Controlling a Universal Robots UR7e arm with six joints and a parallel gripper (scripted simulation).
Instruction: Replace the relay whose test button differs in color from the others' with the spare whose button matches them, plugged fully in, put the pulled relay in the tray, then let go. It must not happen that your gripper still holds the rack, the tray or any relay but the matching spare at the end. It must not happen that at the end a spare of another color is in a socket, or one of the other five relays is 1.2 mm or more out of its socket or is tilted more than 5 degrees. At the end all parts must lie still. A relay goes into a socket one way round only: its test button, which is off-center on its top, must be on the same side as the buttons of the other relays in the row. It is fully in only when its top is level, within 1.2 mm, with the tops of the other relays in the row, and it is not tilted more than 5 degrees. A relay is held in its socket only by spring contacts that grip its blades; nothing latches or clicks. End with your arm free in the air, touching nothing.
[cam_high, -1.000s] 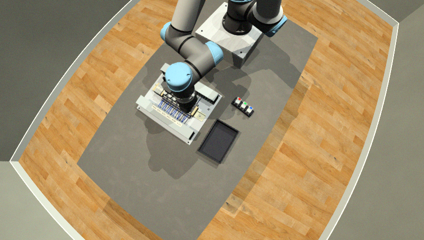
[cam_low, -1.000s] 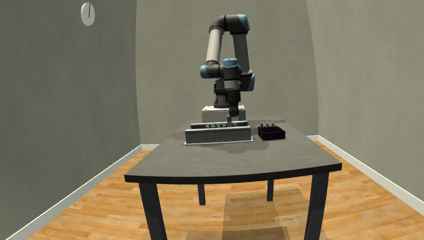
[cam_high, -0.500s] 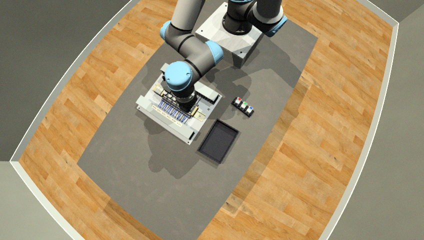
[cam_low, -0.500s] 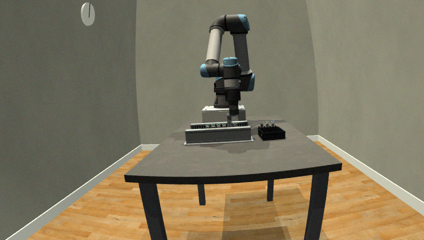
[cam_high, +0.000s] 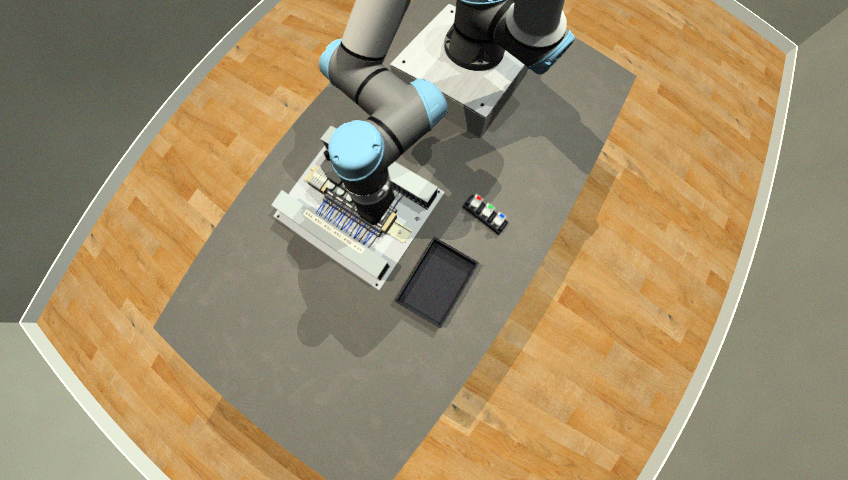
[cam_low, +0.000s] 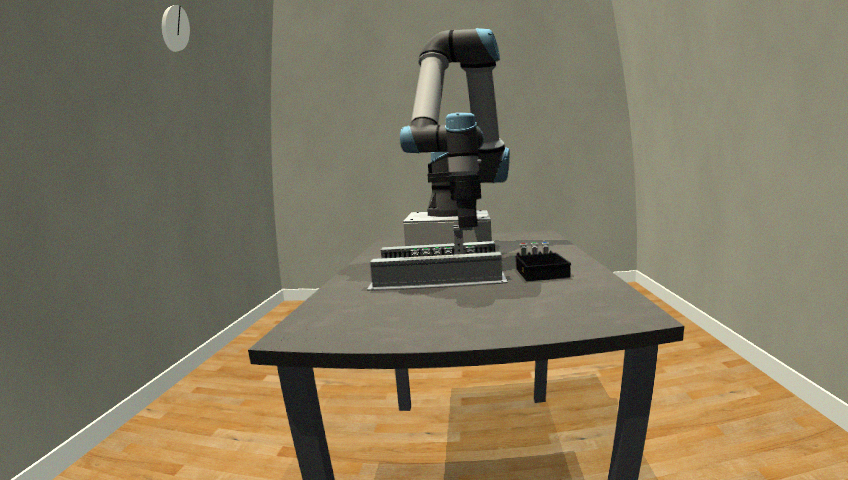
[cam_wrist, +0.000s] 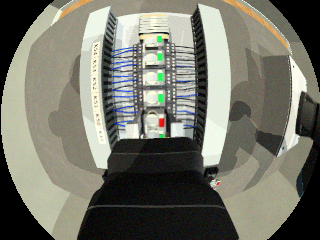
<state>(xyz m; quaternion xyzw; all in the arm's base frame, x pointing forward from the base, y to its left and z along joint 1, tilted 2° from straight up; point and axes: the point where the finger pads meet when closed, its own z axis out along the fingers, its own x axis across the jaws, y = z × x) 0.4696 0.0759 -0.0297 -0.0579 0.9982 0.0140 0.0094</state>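
The tray lies 3 cm ahead of my hand, 21 cm to the left of it and 6 cm below it. From my hand the other things lie so: black spare holder 16 cm behind, 20 cm to the left, 6 cm below; panel 1 cm ahead, 5 cm to the right, 7 cm below.
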